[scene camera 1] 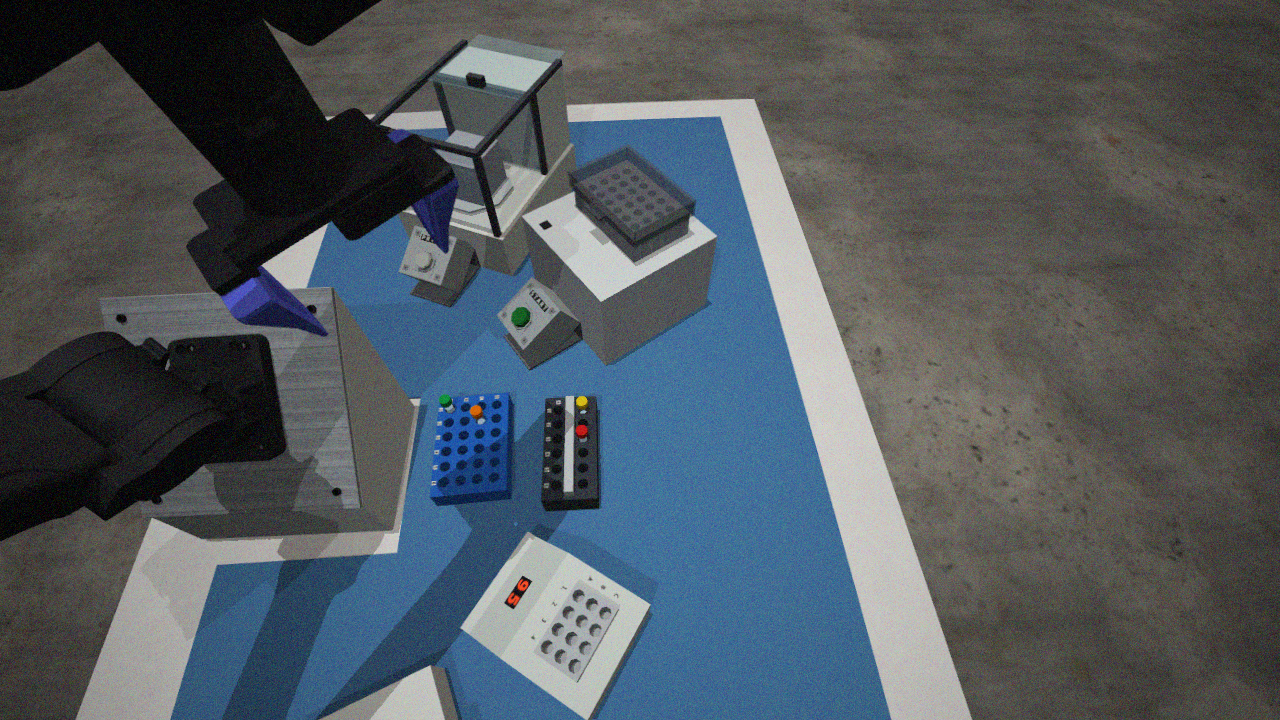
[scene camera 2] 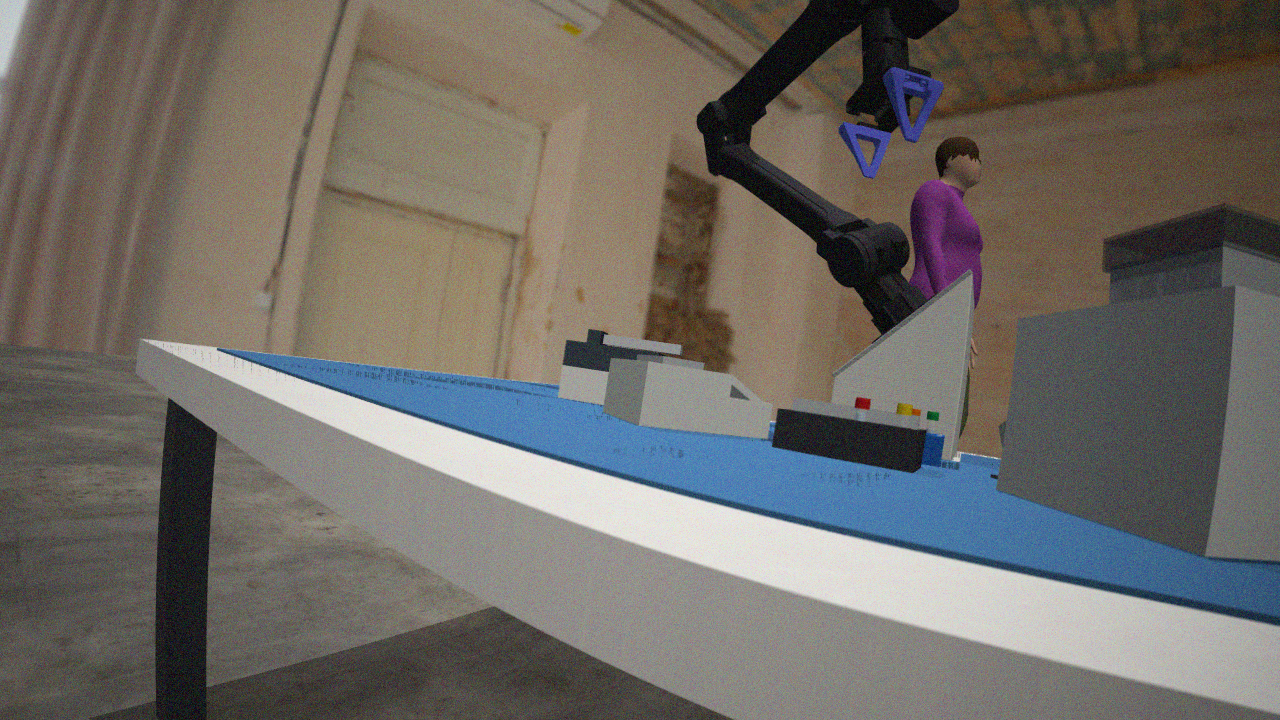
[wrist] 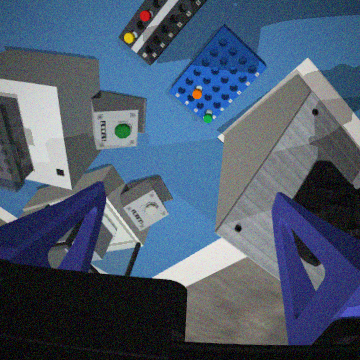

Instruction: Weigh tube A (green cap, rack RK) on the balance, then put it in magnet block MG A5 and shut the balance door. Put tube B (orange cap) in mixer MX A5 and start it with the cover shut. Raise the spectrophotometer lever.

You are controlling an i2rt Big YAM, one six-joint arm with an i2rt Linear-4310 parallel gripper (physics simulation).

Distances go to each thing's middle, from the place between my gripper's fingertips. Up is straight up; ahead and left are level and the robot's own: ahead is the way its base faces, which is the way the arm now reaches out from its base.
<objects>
My hand is 19 cm short of the dark cover [scene camera 1: 633,196], 28 cm to the right of it and 16 cm above it. Also, from my hand: balance [scene camera 1: 494,109] (2 cm behind, 47 cm to the left, 22 cm below); then mixer [scene camera 2: 1148,414] (17 cm ahead, 27 cm to the left, 24 cm below).
</objects>
